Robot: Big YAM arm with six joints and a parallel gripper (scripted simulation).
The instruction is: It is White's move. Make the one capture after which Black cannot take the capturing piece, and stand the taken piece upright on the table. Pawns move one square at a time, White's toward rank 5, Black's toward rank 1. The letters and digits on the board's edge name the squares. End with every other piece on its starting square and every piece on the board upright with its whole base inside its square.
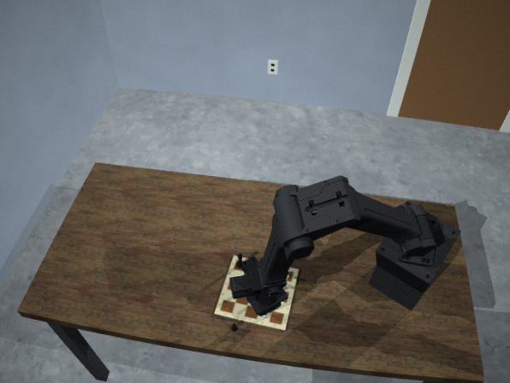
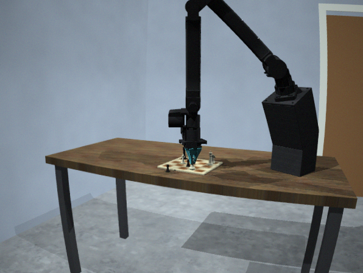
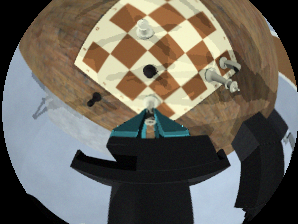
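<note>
Right now my hand is 5 cm short of the chessboard, 7 cm to the left of it and 4 cm above it. From my hand the other things lie so: tall black piece 14 cm ahead, 14 cm to the right; then tall white piece 2 cm behind, 12 cm to the right.
</note>
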